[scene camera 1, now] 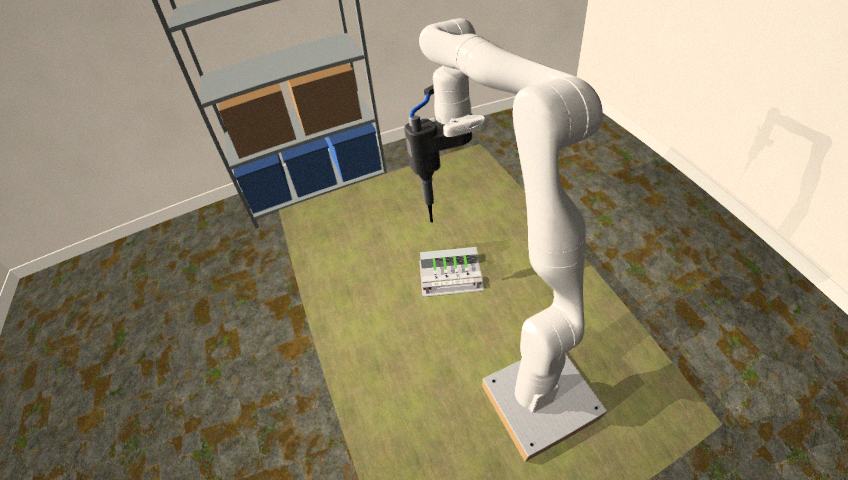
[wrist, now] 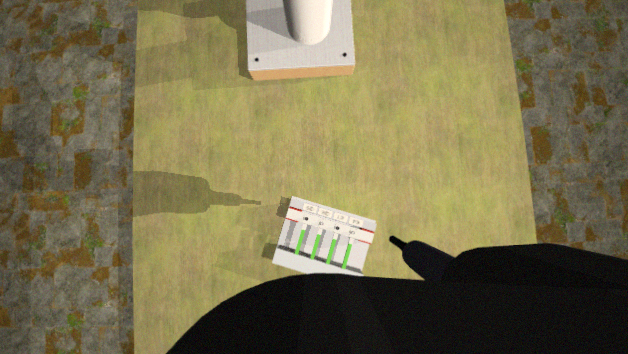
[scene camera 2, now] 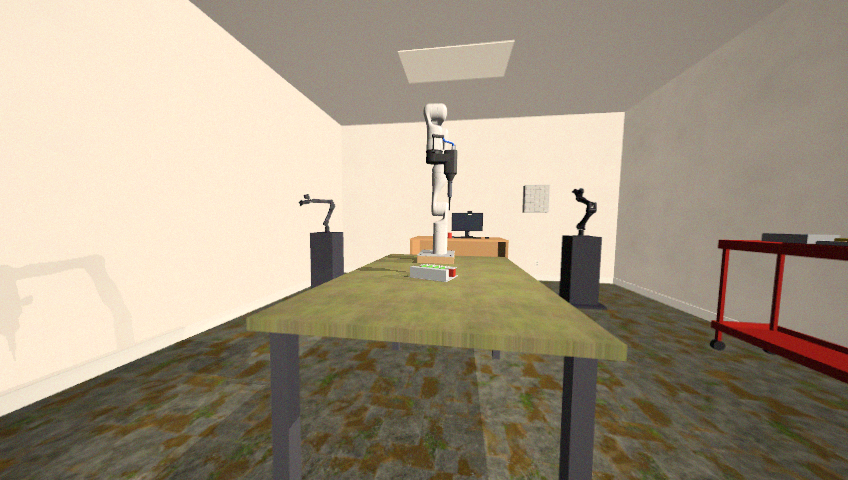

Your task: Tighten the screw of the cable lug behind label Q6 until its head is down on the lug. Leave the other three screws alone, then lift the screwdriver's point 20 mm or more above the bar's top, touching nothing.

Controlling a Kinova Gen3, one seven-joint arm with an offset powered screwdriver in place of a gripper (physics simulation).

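Seen in the pictures: hand, its tool point: point(scene camera 1: 431, 222) point(wrist: 391, 238) point(scene camera 2: 449, 210); arm's base, origin of its link: point(scene camera 1: 533, 392) point(wrist: 308, 24) point(scene camera 2: 439, 253).
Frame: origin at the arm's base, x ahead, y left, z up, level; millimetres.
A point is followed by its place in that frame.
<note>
My screwdriver point(scene camera 1: 431, 220) @[z 260, x 415, y 78 mm] point(scene camera 2: 449, 208) @[z 263, x 421, y 78 mm] point(wrist: 393, 239) @[z 267, x 416, y 74 mm] is black, has no fingers and points down. Its point hangs in the air, well above the terminal block and apart from it; in the wrist view it appears to the right of the block. The pale terminal block point(scene camera 1: 449, 253) @[z -6, x 505, y -7 mm] point(scene camera 2: 427, 273) @[z -28, x 521, y -9 mm] point(wrist: 316, 267) @[z -6, x 504, y -7 mm] lies on the table. Several green cables run side by side to lugs on its bar point(wrist: 294, 215) @[z -12, x 402, y -46 mm]. Small dark screws, one of them point(wrist: 337, 228) @[z -7, x 431, y 38 mm] in the wrist view, show at the lugs. The labels point(wrist: 340, 217) @[z -12, x 410, y 46 mm] stand in a row beside them, too small and upside down to read surely; which is Q6 I cannot tell.
The arm's base plate point(scene camera 1: 553, 425) @[z 4, x -97, y 2 mm] point(scene camera 2: 446, 253) @[z 2, x 20, y 44 mm] point(wrist: 300, 57) @[z -3, x 73, y -20 mm] stands on the green table point(scene camera 1: 368, 380) @[z -54, x 232, y 362 mm] point(scene camera 2: 428, 321) @[z -54, x 985, y 57 mm] point(wrist: 425, 150) @[z -54, x 275, y 245 mm]. A shelf unit point(scene camera 1: 364, 77) with boxes stands past the table's end. A red cart point(scene camera 2: 777, 291) and two small arms on pedestals stand off the table.
</note>
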